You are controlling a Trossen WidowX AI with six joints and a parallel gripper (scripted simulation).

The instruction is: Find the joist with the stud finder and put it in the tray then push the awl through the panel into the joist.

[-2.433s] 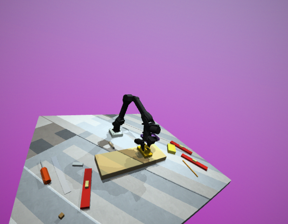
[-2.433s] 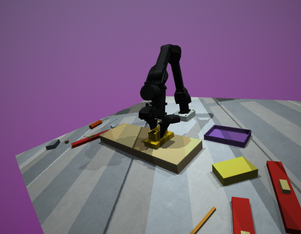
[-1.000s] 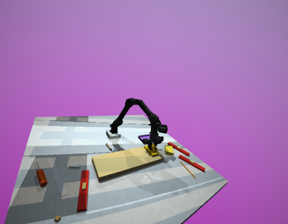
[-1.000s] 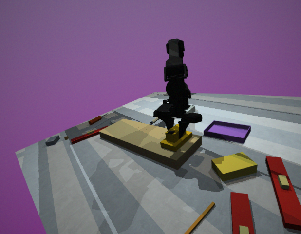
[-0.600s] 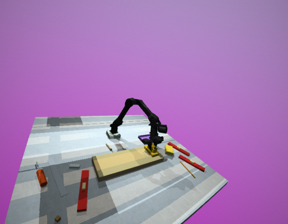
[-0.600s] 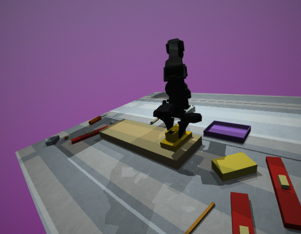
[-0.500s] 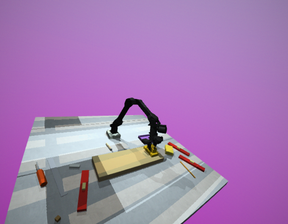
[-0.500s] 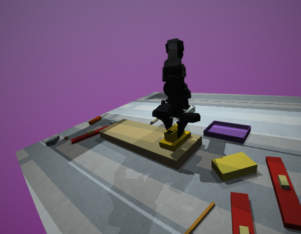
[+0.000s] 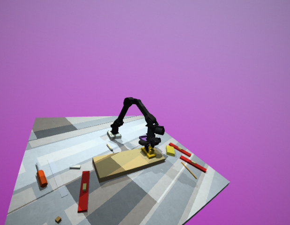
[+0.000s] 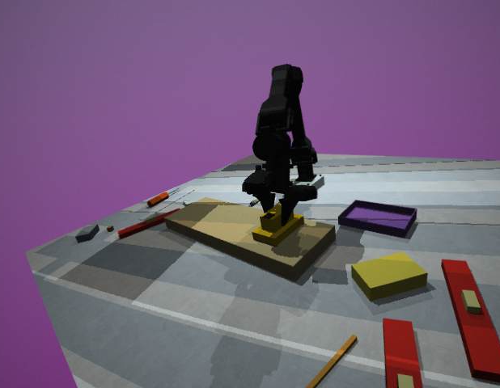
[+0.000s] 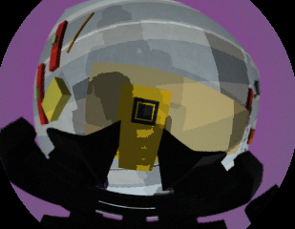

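Right now my gripper tip is 180 mm past the purple tray, 200 mm to the right of it and 50 mm above it. Also, from my gripper tip: yellow stud finder 10 mm ahead, 20 mm above; then yellow block 50 mm ahead, 250 mm to the left, 50 mm below; then awl 220 mm behind, 210 mm to the right, 60 mm below.
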